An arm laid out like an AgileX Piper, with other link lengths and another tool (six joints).
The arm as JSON. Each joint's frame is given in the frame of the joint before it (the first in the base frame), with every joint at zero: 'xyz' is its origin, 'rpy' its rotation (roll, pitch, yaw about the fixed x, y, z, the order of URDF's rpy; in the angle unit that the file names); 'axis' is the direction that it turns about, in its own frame. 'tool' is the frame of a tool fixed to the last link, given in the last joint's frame.
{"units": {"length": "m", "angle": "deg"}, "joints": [
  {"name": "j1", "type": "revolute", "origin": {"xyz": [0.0, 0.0, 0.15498], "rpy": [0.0, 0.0, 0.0]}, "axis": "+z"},
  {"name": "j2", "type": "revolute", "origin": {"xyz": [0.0, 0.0, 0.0], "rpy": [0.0, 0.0, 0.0]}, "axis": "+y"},
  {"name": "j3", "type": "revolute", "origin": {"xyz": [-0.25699, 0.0, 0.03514], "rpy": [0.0, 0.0, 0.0]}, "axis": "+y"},
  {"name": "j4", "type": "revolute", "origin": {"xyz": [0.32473, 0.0, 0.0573], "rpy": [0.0, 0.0, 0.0]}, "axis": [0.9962, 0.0, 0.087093]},
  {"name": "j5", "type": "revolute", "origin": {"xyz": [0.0, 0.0, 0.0], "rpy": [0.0, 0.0, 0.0]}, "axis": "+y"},
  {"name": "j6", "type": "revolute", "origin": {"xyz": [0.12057, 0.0, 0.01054], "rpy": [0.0, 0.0, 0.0]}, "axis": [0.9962, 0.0, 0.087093]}
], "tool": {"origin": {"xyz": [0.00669, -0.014, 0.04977], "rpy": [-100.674, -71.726, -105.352]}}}
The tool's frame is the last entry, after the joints.
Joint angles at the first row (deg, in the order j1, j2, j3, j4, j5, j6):
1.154 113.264 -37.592 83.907 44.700 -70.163
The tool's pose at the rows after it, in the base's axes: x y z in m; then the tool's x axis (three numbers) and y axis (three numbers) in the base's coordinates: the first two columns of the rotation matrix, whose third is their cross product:
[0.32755 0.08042 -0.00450 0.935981 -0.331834 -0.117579 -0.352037 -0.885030 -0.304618]
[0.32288 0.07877 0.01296 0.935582 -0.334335 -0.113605 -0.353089 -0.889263 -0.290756]
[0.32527 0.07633 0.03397 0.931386 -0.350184 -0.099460 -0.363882 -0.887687 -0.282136]
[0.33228 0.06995 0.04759 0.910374 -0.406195 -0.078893 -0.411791 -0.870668 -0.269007]
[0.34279 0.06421 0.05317 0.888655 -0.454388 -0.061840 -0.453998 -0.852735 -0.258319]
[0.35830 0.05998 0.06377 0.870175 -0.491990 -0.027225 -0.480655 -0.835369 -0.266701]
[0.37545 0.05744 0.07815 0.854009 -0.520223 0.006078 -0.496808 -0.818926 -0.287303]
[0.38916 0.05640 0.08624 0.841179 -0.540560 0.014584 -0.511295 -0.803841 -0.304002]
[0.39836 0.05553 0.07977 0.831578 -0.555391 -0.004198 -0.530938 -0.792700 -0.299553]
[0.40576 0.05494 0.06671 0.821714 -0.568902 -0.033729 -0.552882 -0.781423 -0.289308]
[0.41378 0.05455 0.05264 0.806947 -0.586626 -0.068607 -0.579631 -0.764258 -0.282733]
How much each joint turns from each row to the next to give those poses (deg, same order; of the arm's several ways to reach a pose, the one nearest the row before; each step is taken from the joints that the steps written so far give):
0.000 -5.474 3.358 -2.186 -0.718 2.852
-0.001 -5.291 1.854 -4.054 -0.173 5.208
0.001 -5.166 0.536 -3.984 -0.075 6.096
0.001 -3.003 -0.192 -1.138 -1.957 4.621
-0.001 -0.201 -1.380 -0.053 -2.089 2.612
0.001 0.001 -2.212 0.672 -1.706 1.257
-0.001 0.000 -2.752 0.485 -0.933 1.288
0.000 0.919 -2.615 0.306 -0.218 1.387
0.001 2.735 -2.242 0.179 -0.204 1.050
0.000 3.555 -2.116 0.579 -0.145 0.573
0.000 3.810 -2.367 1.045 0.000 0.664

